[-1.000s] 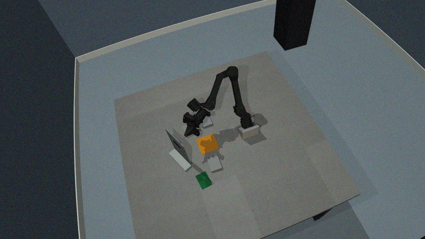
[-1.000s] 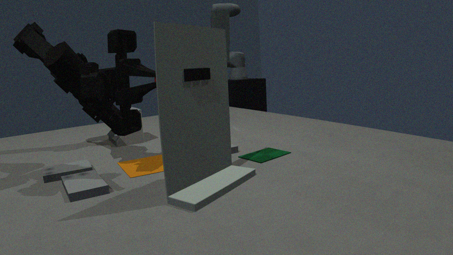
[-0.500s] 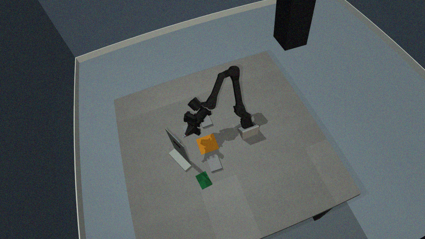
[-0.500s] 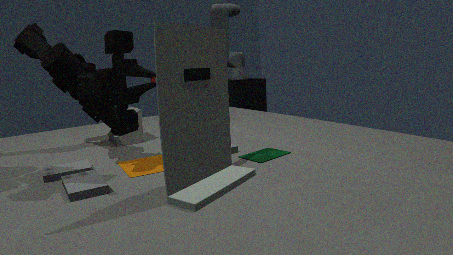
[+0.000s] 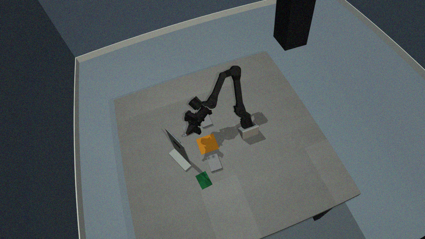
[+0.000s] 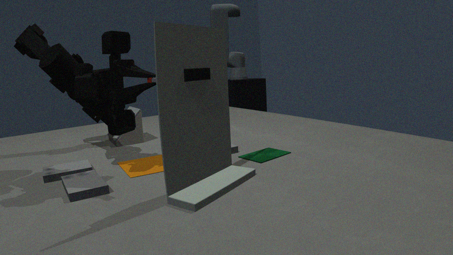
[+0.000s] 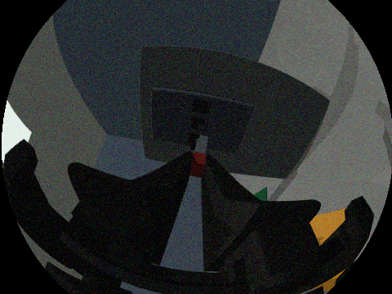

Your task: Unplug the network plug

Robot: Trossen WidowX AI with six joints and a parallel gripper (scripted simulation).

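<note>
Now: the orange square 110 mm behind my gripper tip, 10 mm to the left of it and 180 mm below it. Also, from my gripper tip: green square 10 mm behind, 230 mm to the left, 180 mm below; upright grey panel 70 mm ahead, 50 mm to the left, 60 mm below; network plug right at my gripper tip.
</note>
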